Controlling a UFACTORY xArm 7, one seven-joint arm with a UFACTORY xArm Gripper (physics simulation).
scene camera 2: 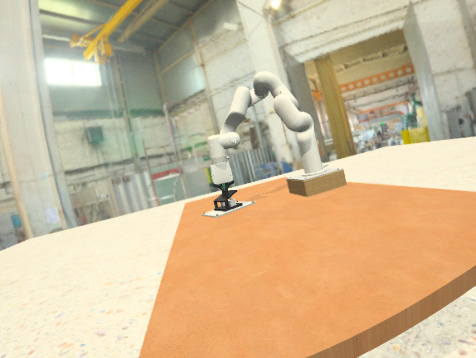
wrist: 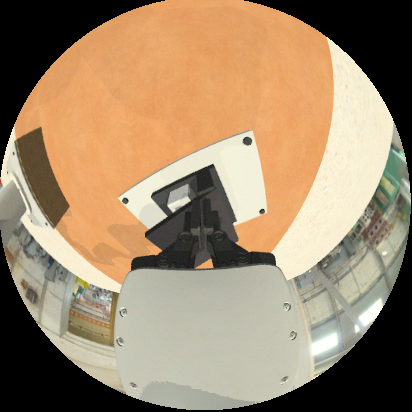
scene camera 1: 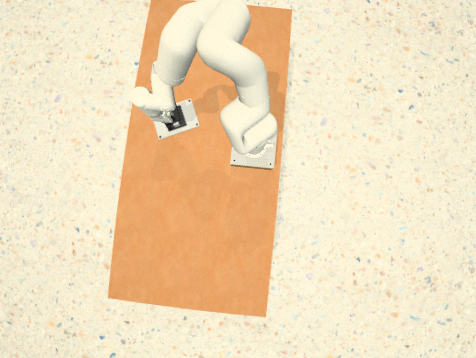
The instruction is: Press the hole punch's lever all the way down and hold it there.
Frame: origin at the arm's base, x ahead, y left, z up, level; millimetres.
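Seen in the pictures: gripper, between the fingertips: [scene camera 2: 226,197] [wrist: 201,209] [scene camera 1: 168,123]; arm's base, origin of its link: [scene camera 2: 314,173].
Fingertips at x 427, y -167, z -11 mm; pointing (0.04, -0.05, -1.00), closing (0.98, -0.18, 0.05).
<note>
Offsets run from my fingertips to a thing's top centre. "spot": to the spot under its first point. Level surfaces: height alone.
The hole punch [scene camera 1: 179,118] [scene camera 2: 218,205] [wrist: 206,176] is a small black device with a pale block inside, on a white base plate @(dx -12, dy -49, dz -61 mm) [scene camera 1: 190,114] [scene camera 2: 212,215] [wrist: 245,175] with dark screws at its corners. Its dark lever @(spot: dx -31, dy +0, dz +6 mm) [scene camera 2: 231,194] [wrist: 162,231] slopes, with a gap visible between its raised part and the base in scene camera 2. My gripper [scene camera 2: 224,192] [wrist: 201,209] is shut and empty, pointing down. Its fingertips are at the lever and appear to touch it; the exact contact is hidden. In scene camera 1 the arm covers most of the gripper.
The arm's mounting block [scene camera 2: 317,185] [wrist: 42,175] stands on the orange table top @(dz -73 mm) [scene camera 1: 195,240] [scene camera 2: 300,250] [wrist: 190,75], to the right of the punch in both scene views. The arm arches between the block and the punch. Pale speckled floor surrounds the table top.
</note>
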